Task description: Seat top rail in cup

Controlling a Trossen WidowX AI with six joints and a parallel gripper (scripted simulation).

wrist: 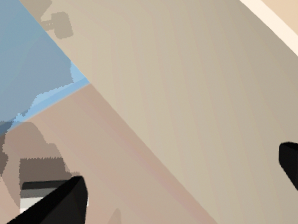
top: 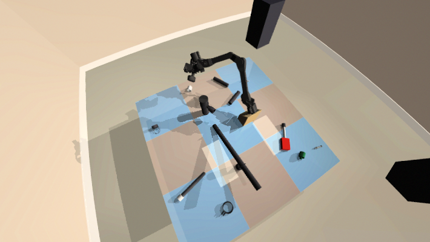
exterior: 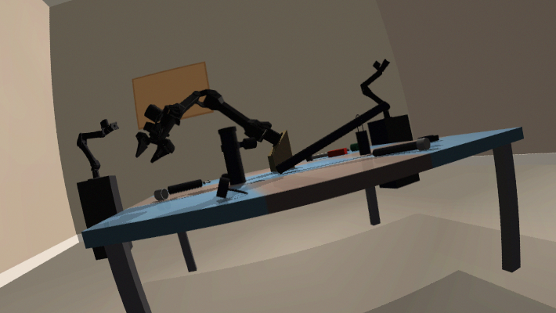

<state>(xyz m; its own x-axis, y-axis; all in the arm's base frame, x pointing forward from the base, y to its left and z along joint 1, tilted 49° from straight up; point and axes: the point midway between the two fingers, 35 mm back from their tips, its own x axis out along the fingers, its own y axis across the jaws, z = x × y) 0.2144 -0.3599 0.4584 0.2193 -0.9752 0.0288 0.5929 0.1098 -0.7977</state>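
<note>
Right now my gripper tip is 30 mm short of the rail-end cup, 400 mm to the right of it and 20 mm above it. From my gripper tip the other things lie so: green cap 350 mm behind, 1080 mm to the left, 140 mm below; red-handled tool 370 mm behind, 880 mm to the left, 140 mm below.
</note>
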